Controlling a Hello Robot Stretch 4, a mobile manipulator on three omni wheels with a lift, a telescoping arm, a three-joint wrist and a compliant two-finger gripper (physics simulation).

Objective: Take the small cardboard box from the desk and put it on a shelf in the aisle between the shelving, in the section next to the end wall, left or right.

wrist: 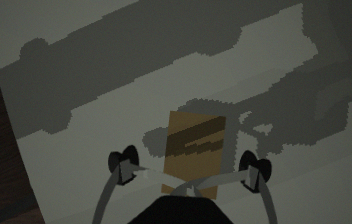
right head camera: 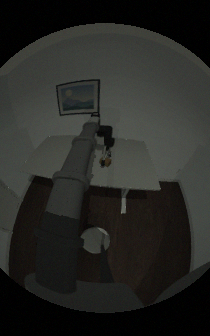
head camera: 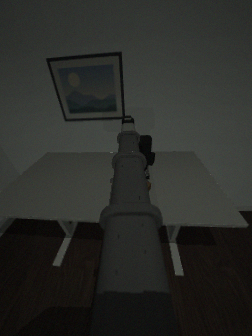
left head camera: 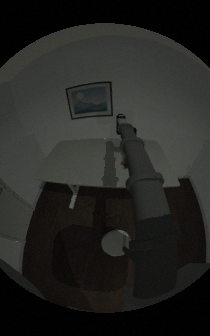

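Seen in the pictures: gripper, between the fingertips: [wrist: 188, 161] [right head camera: 105, 160]; robot's base, origin of its link: [right head camera: 95, 239] [left head camera: 115, 241].
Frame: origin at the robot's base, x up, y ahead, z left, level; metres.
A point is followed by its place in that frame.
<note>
The small cardboard box [wrist: 194, 150] @(x 0.973, y 0.703, z -0.077 m) [right head camera: 108, 162] @(x 0.967, y 0.664, z -0.113 m) lies flat on the white desk [wrist: 45, 190] @(x 0.923, y 0.483, z -0.055 m) [right head camera: 130, 160] @(x 0.923, y 0.756, z -0.339 m) [head camera: 65, 185] @(x 0.923, y 0.759, z 0.467 m). A small orange-brown bit of the box [head camera: 148, 185] @(x 0.971, y 0.682, z -0.115 m) [left head camera: 124, 163] @(x 0.955, y 0.681, z -0.055 m) shows beside the arm in the head and left head views. My gripper [wrist: 188, 161] @(x 0.961, y 0.692, z -0.088 m) [right head camera: 106, 158] @(x 0.961, y 0.692, z -0.088 m) is open above the desk and points down. In the wrist view the lower part of the box lies between the two fingertips, with a gap on each side and its long sides running roughly up and down the picture. The shelving and the aisle do not show.
A framed picture [head camera: 90, 87] @(x 1.492, y 1.250, z 0.282 m) [left head camera: 91, 100] @(x 1.456, y 1.249, z 0.264 m) [right head camera: 78, 97] @(x 1.462, y 1.249, z 0.271 m) hangs on the wall behind the desk. My extended arm [head camera: 131, 235] @(x 1.381, y 0.168, z -0.002 m) [left head camera: 145, 175] @(x 1.390, y 0.198, z 0.008 m) [right head camera: 72, 175] @(x 1.390, y 0.196, z -0.017 m) reaches over the desk. White desk legs [head camera: 176, 257] [right head camera: 123, 201] stand on the dark wooden floor [right head camera: 145, 225] @(x -0.027, y 0.202, z -0.841 m). Shadows fall across the desk top.
</note>
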